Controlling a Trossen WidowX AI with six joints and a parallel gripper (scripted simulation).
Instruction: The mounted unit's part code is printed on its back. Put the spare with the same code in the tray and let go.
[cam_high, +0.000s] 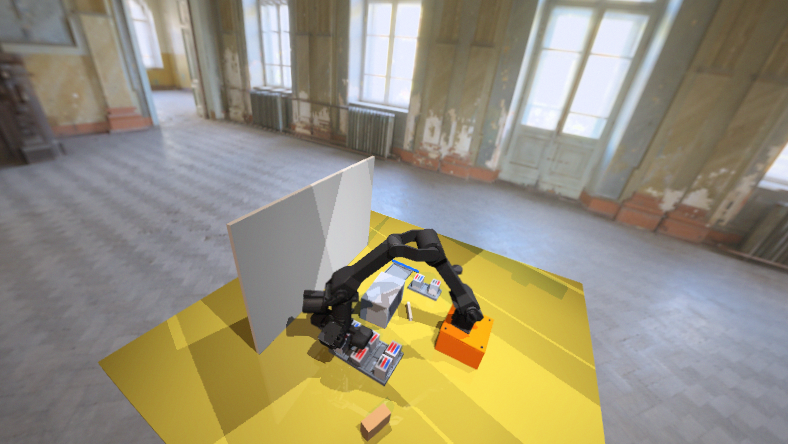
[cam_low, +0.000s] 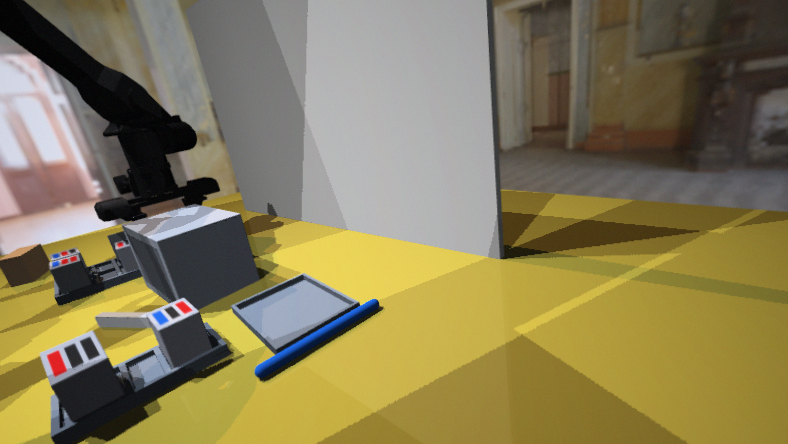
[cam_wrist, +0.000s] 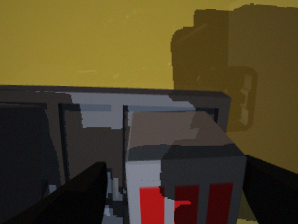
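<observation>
The spare lies 20 mm above my gripper tip. Also, from my gripper tip: grey mounted unit 210 mm to the right, 30 mm above, 10 mm behind; brown block 220 mm behind, 120 mm to the left, 10 mm above; grey board 240 mm ahead, 210 mm above, 180 mm to the right.
</observation>
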